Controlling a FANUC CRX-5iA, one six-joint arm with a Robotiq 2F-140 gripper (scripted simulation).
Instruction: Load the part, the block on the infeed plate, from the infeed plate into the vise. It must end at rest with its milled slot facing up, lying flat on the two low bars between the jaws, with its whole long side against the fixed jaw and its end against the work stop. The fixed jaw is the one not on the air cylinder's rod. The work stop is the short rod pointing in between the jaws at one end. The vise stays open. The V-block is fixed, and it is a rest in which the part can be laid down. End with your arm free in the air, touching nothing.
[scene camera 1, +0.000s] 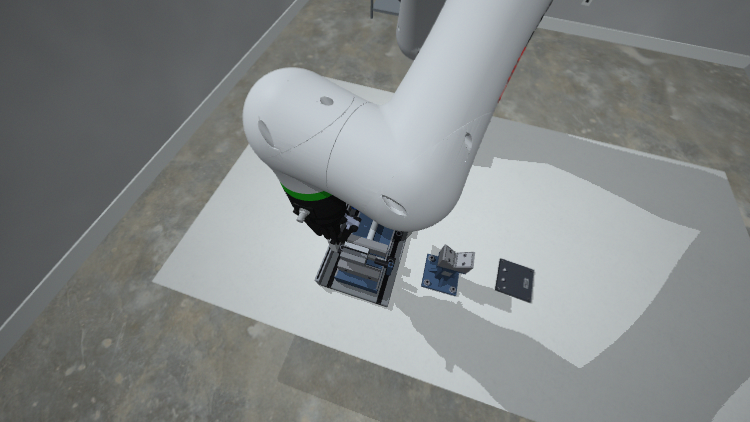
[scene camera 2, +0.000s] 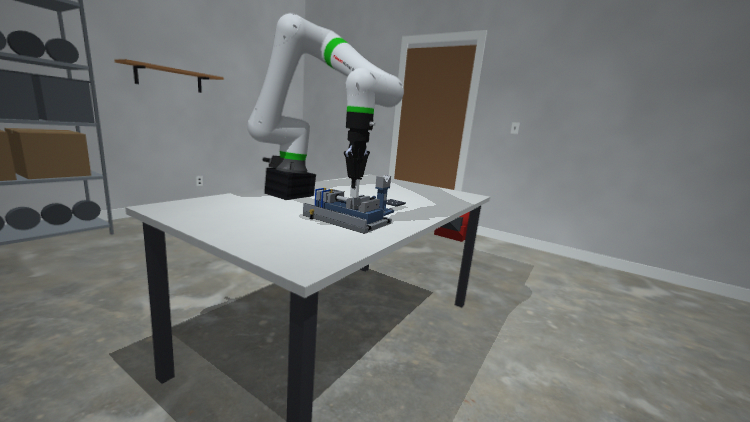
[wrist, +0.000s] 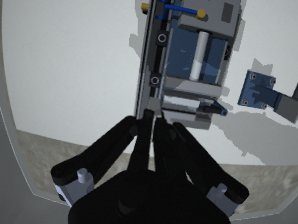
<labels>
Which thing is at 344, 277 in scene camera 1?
A vise.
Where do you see my gripper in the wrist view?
152, 105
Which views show my gripper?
Scene camera 1, scene camera 2 and the wrist view: all of them.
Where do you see a part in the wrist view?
At 175, 105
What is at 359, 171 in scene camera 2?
My gripper.
</labels>
